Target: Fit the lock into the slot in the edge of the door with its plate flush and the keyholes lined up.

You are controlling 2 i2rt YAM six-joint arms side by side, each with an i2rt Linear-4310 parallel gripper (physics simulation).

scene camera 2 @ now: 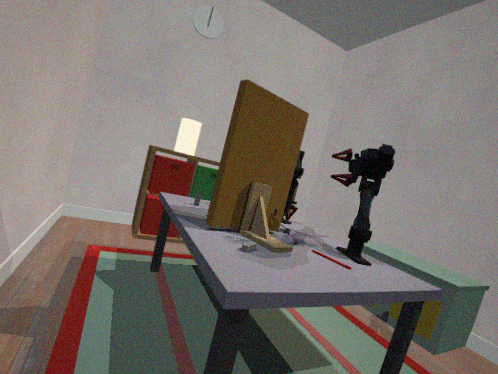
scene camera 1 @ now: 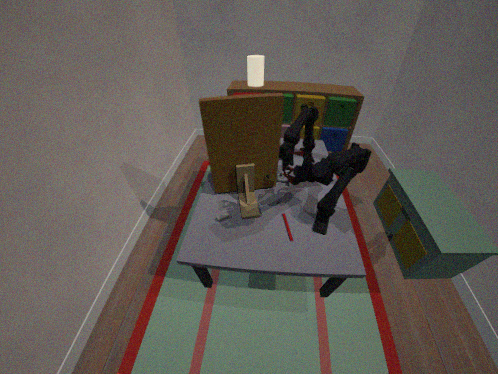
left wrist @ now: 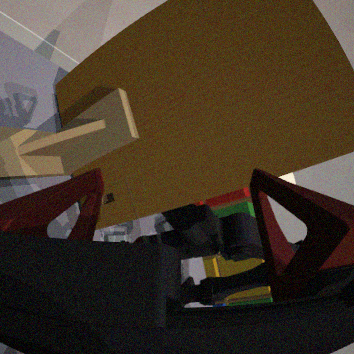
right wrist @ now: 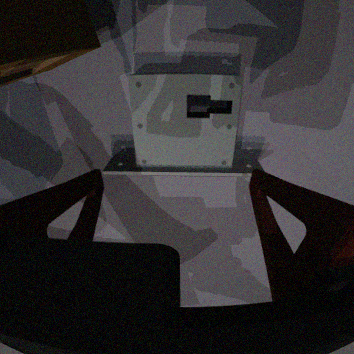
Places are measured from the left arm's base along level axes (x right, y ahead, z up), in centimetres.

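Where they show: left gripper, fingertip midpoint: (scene camera 2: 331, 165) (scene camera 1: 285, 163) (left wrist: 176, 176); right gripper, fingertip midpoint: (scene camera 1: 286, 171) (right wrist: 176, 176); left arm's base at its link origin: (scene camera 2: 352, 256) (scene camera 1: 322, 219); right arm's base at its link origin: (left wrist: 181, 294).
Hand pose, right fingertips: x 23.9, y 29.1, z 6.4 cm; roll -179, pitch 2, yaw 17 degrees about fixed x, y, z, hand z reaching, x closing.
Observation:
Things, the pixels of their top centre, and the offset from my right fingertips. Level surfaces: height alone.
- brown door at its top centre: (left wrist: 325, 31) (scene camera 2: 278, 98) (scene camera 1: 241, 96) dx -19.4, dy +20.3, dz +51.7 cm
- grey lock at its top centre: (right wrist: 184, 131) (left wrist: 123, 249) (scene camera 1: 283, 175) dx +0.0, dy +1.5, dz -3.8 cm
- table at its surface level: dz -6.4 cm
- red stick at its top centre: (scene camera 2: 330, 258) (scene camera 1: 287, 226) dx -36.4, dy -12.4, dz -5.8 cm
- small grey piece at its top centre: (scene camera 2: 249, 243) (scene camera 1: 222, 216) dx -45.2, dy +21.8, dz -4.2 cm
The brown door (scene camera 1: 240, 135) (scene camera 2: 265, 150) (left wrist: 225, 90) stands upright, with a dark keyhole (scene camera 1: 267, 178) (left wrist: 109, 198) low on its face. A corner of the door also shows at top left in the right wrist view; its slot is not clear there. The grey lock (right wrist: 175, 145) lies on the table, keyhole up, its long plate nearest my right gripper (right wrist: 176, 176) (scene camera 2: 290, 213). That gripper is open, its fingertips by the two plate ends; contact is unclear. My left gripper (scene camera 2: 334, 167) (left wrist: 176, 176) is open and empty, raised in front of the door.
A wooden stand (scene camera 1: 250, 207) (scene camera 2: 272, 243) props the door on the table (scene camera 1: 270, 260) (scene camera 2: 300, 280). A red stick (scene camera 1: 287, 227) (scene camera 2: 331, 259) and a small grey piece (scene camera 1: 222, 218) (scene camera 2: 247, 247) lie near it. A green cabinet (scene camera 1: 445, 215) is at the right, beyond the table.

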